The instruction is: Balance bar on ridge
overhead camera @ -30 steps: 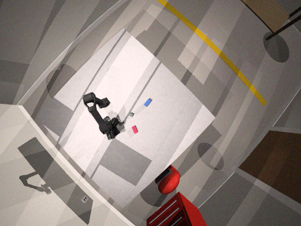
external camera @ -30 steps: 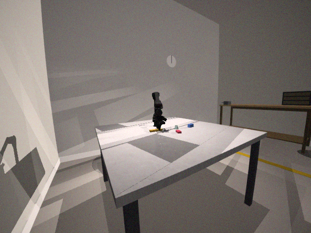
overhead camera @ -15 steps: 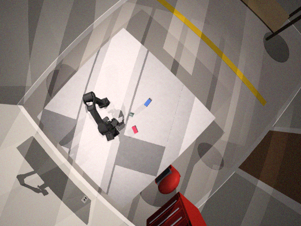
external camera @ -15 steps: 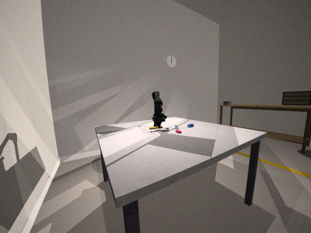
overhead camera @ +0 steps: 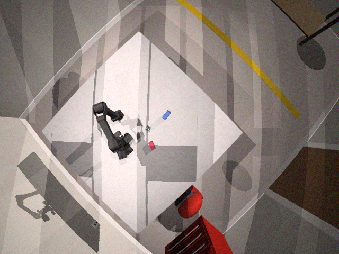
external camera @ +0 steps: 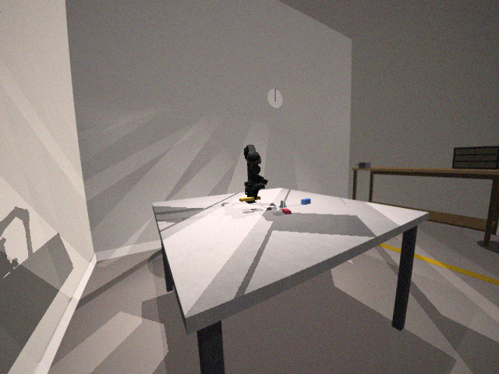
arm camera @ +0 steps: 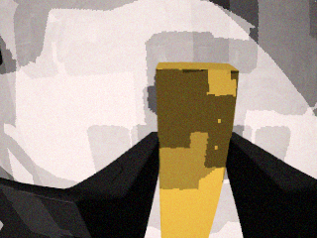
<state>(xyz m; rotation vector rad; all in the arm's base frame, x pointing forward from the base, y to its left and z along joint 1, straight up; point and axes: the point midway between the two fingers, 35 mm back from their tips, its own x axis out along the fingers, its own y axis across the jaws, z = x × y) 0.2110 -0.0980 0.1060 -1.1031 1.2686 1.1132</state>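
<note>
My gripper tip is now 16 cm short of the pink block, 12 cm to the right of it and 6 cm above it. From my gripper tip the other things lie so: yellow bar: 3 cm to the right; blue block: 7 cm ahead, 38 cm to the left, 6 cm below.
</note>
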